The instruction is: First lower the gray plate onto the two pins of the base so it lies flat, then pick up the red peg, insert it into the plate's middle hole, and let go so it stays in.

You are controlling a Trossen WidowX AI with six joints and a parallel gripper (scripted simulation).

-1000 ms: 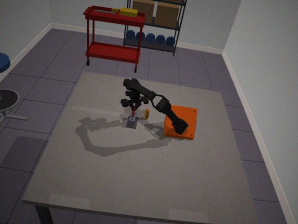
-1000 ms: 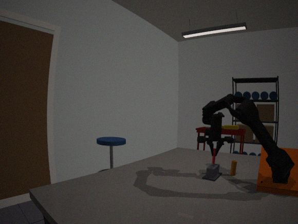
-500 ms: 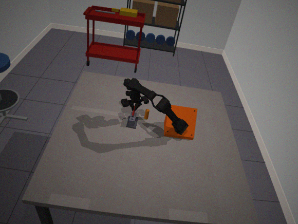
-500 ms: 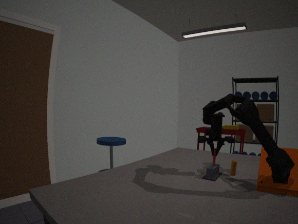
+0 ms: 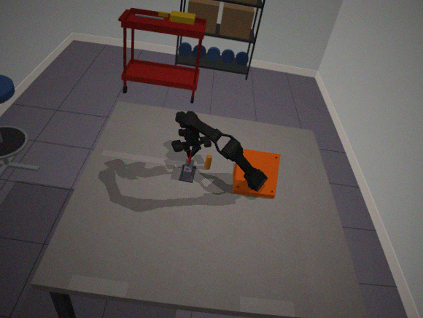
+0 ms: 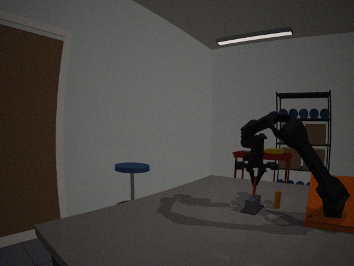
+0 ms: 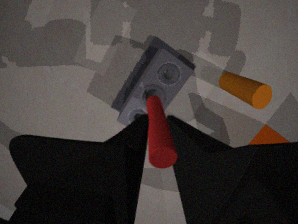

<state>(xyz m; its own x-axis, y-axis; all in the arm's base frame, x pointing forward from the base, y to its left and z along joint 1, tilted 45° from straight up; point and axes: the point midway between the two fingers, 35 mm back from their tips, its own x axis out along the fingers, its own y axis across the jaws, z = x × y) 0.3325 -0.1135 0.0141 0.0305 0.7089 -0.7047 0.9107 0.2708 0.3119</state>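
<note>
Now: the gray plate 70 mm below my gripper tip. Round my gripper tip: red peg (right at my gripper tip); gray base (100 mm below); orange cylinder (100 mm behind, 60 mm to the right, 70 mm below).
</note>
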